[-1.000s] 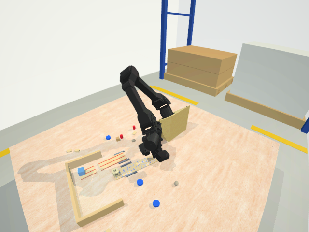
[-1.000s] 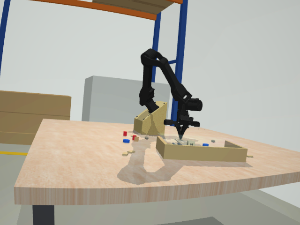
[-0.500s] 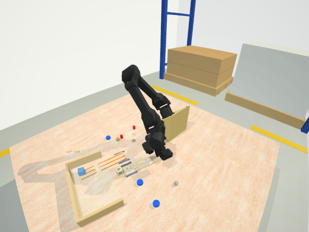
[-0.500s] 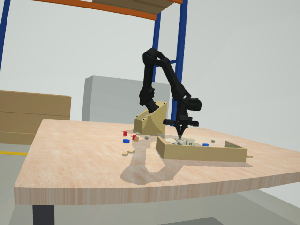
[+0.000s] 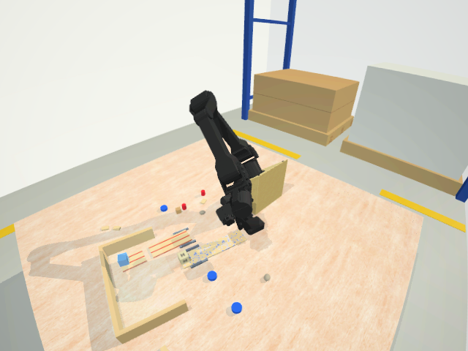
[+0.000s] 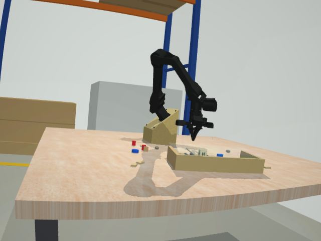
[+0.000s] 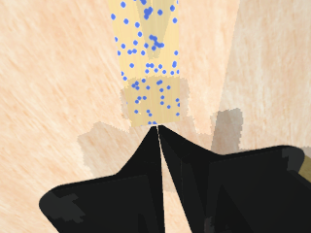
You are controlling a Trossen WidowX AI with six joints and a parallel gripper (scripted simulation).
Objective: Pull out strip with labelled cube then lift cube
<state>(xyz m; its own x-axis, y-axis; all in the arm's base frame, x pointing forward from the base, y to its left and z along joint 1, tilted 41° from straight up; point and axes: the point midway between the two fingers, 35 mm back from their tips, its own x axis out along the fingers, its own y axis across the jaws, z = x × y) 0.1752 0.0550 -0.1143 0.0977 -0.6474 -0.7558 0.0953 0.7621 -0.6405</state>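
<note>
My gripper tip is 22 cm short of the labelled cube, 3 cm to the left of it and 2 cm above it.
</note>
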